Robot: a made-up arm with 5 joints. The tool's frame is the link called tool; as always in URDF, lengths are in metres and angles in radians. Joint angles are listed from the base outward. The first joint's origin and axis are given. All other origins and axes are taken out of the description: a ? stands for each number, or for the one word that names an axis. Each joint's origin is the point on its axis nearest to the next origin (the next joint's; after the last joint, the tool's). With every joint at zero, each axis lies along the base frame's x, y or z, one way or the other. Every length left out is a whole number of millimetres.
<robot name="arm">
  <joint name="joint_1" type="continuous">
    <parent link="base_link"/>
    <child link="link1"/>
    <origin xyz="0 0.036 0.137" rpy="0 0 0"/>
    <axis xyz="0 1 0"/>
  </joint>
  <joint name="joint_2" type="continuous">
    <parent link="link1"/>
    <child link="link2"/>
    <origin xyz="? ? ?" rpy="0 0 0"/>
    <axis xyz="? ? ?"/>
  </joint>
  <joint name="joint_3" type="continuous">
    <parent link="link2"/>
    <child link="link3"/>
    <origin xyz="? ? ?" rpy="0 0 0"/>
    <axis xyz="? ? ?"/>
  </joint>
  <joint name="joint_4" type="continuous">
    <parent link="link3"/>
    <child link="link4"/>
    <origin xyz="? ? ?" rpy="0 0 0"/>
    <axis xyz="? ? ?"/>
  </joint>
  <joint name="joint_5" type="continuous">
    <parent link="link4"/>
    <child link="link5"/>
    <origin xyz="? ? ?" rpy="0 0 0"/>
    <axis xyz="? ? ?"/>
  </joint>
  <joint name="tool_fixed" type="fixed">
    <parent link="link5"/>
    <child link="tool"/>
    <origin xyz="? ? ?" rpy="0 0 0"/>
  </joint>
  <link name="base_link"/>
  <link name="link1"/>
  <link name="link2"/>
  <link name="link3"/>
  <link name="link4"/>
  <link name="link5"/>
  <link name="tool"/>
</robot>
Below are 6 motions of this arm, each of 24 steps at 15 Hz.
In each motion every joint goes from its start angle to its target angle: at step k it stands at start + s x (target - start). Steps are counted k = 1, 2, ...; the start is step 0. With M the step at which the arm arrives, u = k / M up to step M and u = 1 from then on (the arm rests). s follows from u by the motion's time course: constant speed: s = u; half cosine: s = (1 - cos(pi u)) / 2; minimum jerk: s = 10 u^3 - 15 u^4 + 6 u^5.
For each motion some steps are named. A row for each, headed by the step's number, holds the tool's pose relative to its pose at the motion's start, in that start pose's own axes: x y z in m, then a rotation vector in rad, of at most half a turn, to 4 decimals.
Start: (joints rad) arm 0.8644 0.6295 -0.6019 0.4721 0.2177
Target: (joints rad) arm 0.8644 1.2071 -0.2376 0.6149 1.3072
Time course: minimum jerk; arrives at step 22
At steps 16, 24:
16: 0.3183 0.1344 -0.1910 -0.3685 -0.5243 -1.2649
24: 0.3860 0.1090 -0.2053 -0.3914 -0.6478 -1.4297

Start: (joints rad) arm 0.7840 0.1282 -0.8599 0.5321 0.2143
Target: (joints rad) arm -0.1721 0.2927 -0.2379 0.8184 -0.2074
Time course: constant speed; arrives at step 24
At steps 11, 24:
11: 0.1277 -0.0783 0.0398 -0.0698 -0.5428 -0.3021
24: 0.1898 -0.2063 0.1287 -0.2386 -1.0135 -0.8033

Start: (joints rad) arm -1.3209 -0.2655 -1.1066 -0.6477 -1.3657
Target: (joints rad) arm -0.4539 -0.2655 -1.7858 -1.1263 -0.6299
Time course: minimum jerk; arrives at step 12
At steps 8, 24:
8: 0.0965 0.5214 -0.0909 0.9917 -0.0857 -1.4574
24: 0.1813 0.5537 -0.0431 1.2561 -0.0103 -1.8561

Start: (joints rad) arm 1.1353 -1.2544 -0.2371 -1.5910 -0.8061
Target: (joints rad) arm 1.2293 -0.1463 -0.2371 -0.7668 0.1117
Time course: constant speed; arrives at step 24
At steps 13, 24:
13: 0.0093 0.1347 0.1942 -0.9701 0.3932 -0.5195
24: 0.0337 0.1623 0.1907 -1.9485 0.3736 -0.8248

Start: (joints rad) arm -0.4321 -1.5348 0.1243 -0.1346 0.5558
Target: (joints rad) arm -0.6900 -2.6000 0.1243 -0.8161 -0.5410
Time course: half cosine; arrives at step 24
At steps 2, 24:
2: -0.0022 -0.0028 0.0070 0.0257 0.0158 0.0208
24: -0.0032 -0.0268 0.0573 1.8343 0.1978 0.8207

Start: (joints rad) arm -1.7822 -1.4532 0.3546 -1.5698 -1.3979
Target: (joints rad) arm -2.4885 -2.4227 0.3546 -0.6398 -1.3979
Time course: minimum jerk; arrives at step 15
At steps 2, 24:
2: 0.0026 -0.0015 -0.0050 0.0068 -0.0032 0.0015
24: 0.1533 0.0481 -0.1744 0.4113 -0.1214 -0.0869

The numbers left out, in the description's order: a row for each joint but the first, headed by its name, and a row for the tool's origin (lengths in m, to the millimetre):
joint_2: xyz 0.03 0 -0.183, axis -1 0 0
joint_3: xyz 0 0.121 -0.14, axis 0 -1 0
joint_4: xyz 0.21 0 0.017, axis -1 0 0
joint_5: xyz 0 -0.018 -0.061, axis 0 0 -1
tool: xyz -0.348 0.013 0

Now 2 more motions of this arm.
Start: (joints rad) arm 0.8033 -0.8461 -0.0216 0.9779 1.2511
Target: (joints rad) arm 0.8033 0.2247 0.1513 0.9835 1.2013
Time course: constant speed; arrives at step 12
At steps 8, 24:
8: 0.1459 -0.0257 -0.2976 -0.1585 -0.7045 -0.0455
24: 0.2788 -0.0611 -0.3879 -0.2271 -1.0607 -0.0462

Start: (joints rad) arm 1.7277 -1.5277 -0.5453 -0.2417 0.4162
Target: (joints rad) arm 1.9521 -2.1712 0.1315 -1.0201 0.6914
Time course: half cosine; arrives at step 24
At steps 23, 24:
23: -0.1167 -0.0275 0.2595 1.5522 0.1778 0.1601
24: -0.1171 -0.0287 0.2602 1.5586 0.1789 0.1619

